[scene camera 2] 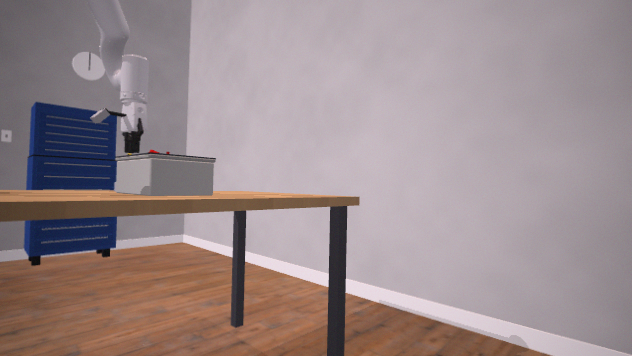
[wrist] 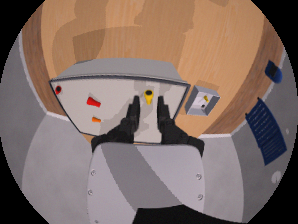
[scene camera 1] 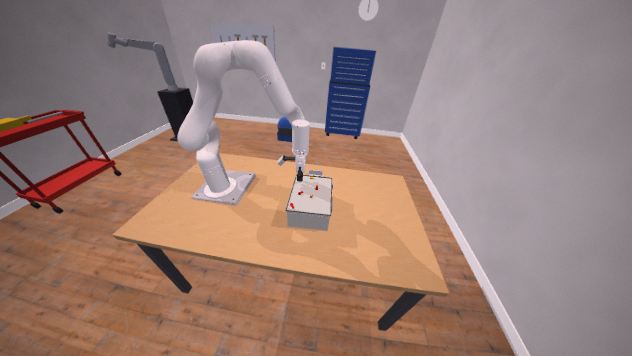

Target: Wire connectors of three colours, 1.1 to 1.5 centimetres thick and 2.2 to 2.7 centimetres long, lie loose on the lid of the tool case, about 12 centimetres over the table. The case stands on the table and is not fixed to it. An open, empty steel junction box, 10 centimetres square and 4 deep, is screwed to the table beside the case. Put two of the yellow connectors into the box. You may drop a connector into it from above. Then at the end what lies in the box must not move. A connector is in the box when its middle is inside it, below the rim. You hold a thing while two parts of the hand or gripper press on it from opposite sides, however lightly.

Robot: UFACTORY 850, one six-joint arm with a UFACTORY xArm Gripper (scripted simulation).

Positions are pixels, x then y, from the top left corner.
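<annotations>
There is a grey tool case that I can see in scene camera 1 and scene camera 2, and it appears in the wrist view (115,91) too. On the grey tool case, (scene camera 2: 194,156) and (scene camera 1: 314,213) are the same spot.
</annotations>
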